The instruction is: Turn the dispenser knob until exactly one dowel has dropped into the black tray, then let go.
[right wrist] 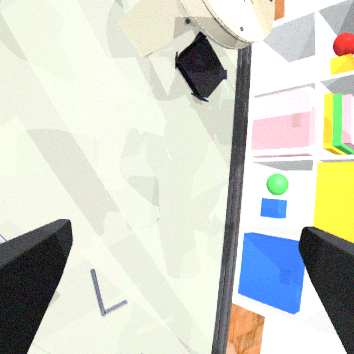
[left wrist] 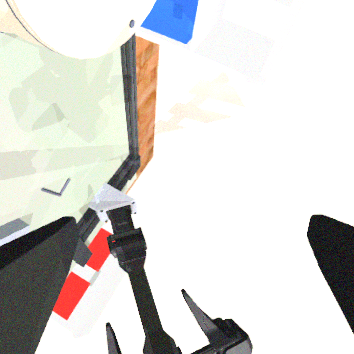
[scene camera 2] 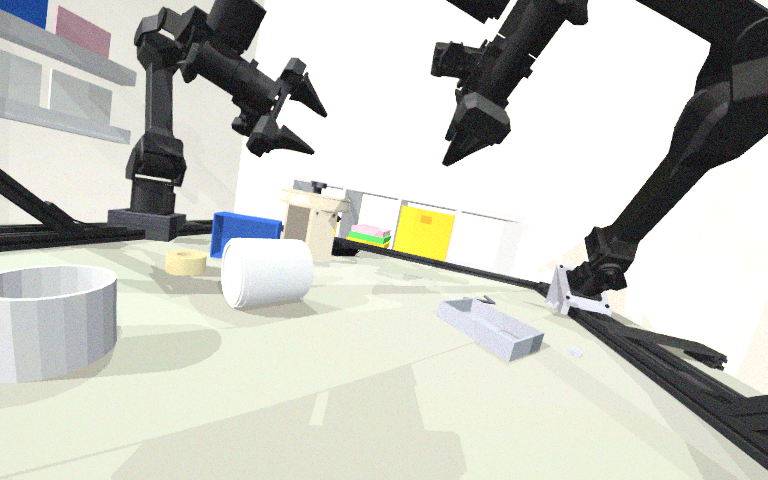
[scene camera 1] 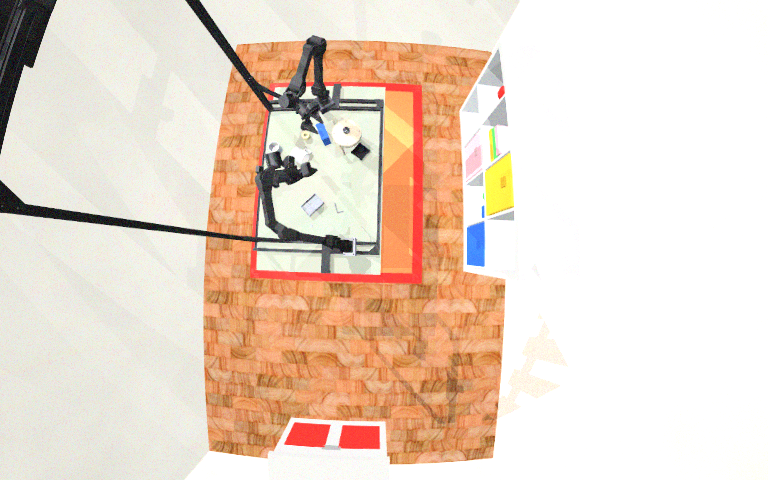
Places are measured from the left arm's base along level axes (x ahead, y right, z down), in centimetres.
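Where they show: left gripper, fingertip midpoint: (left wrist: 193,226) (scene camera 2: 320,134) (scene camera 1: 320,129); right gripper, fingertip midpoint: (right wrist: 188,234) (left wrist: 145,306) (scene camera 2: 445,151); left arm's base, link origin: (scene camera 2: 151,212) (scene camera 1: 323,100); right arm's base, link origin: (left wrist: 118,211) (scene camera 2: 583,285) (scene camera 1: 349,246).
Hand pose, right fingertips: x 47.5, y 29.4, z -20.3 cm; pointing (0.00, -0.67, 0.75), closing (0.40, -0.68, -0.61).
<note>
Things, the pixels of their top centre, and the offset from my right fingertips. "spot": a spot on its surface instead.
- dispenser, top centre: (scene camera 2: 317,193) (scene camera 1: 346,132) dx -14.6, dy -27.8, dz +10.4 cm
- dark knob, top centre: (scene camera 2: 319,181) (scene camera 1: 346,129) dx -14.6, dy -27.8, dz +7.6 cm
- black tray, top centre: (right wrist: 204,65) (scene camera 2: 340,244) (scene camera 1: 360,151) dx -6.1, dy -30.6, dz +22.6 cm
- blue box, top centre: (scene camera 2: 250,217) (scene camera 1: 322,130) dx -27.6, dy -17.6, dz +17.0 cm
- white cylinder, surface spot: (scene camera 2: 269,272) spot: dx -23.2, dy +5.6, dz +19.9 cm
- yellow ring, top centre: (scene camera 2: 187,254) dx -34.8, dy -8.2, dz +22.5 cm
- round grey container, top centre: (scene camera 2: 50,279) (scene camera 1: 273,146) dx -37.7, dy +12.1, dz +19.5 cm
- grey open box, top centre: (scene camera 2: 489,315) (scene camera 1: 311,204) dx +5.8, dy +11.0, dz +22.5 cm
- L-shaped piece, top centre: (right wrist: 109,287) (left wrist: 57,184) (scene camera 2: 475,296) (scene camera 1: 338,207) dx +15.5, dy -1.4, dz +24.5 cm
The dispenser (scene camera 1: 352,135) (scene camera 2: 322,236) (right wrist: 220,25) is a cream round-topped drum on a base, with a dark knob (scene camera 1: 346,130) (scene camera 2: 318,185) on top. The black tray (scene camera 1: 360,151) (scene camera 2: 345,247) (right wrist: 201,67) sits on the table beside its base; I see no dowel in it. My left gripper (scene camera 2: 320,134) (left wrist: 193,226) is open and empty, raised in the air to the left of the dispenser in scene camera 2. My right gripper (scene camera 2: 445,164) (right wrist: 188,234) is open and empty, high above the table and away from the dispenser. The knob does not show in the wrist views.
A blue box (scene camera 1: 322,134) (scene camera 2: 247,233) stands beside the dispenser. A white cylinder (scene camera 2: 269,272), a yellow ring (scene camera 2: 185,262) and a round grey container (scene camera 2: 56,325) stand nearer. A grey open box (scene camera 1: 312,204) (scene camera 2: 489,328) and an L-shaped piece (scene camera 1: 338,208) (right wrist: 103,312) lie apart.
</note>
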